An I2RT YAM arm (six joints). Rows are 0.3 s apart.
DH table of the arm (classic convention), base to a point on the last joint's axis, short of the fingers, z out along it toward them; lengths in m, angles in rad. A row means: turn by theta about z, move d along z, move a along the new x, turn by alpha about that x. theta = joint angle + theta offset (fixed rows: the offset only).
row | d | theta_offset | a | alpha
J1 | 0.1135 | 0 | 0.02 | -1.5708
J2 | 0 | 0 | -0.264 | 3.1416
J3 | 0 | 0.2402 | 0.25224 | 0
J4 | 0 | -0.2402 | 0.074 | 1.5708
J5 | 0 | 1.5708 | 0 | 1.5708
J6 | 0.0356 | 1.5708 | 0 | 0
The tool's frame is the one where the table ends.
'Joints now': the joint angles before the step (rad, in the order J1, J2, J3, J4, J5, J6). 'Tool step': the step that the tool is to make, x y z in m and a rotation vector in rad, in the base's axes. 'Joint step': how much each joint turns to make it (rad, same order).
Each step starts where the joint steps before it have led.
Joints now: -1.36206 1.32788 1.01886 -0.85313 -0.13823 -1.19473
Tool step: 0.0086 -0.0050 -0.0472 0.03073 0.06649 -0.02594
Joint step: 0.03927 0.07502 -0.12346 0.15729 0.07819 0.03864
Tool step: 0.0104 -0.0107 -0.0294 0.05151 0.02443 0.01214
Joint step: 0.02947 0.11196 -0.01664 0.07319 0.01540 0.01295
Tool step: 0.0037 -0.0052 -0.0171 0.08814 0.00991 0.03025
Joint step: 0.00500 0.08409 0.01922 -0.02371 -0.02098 -0.02045
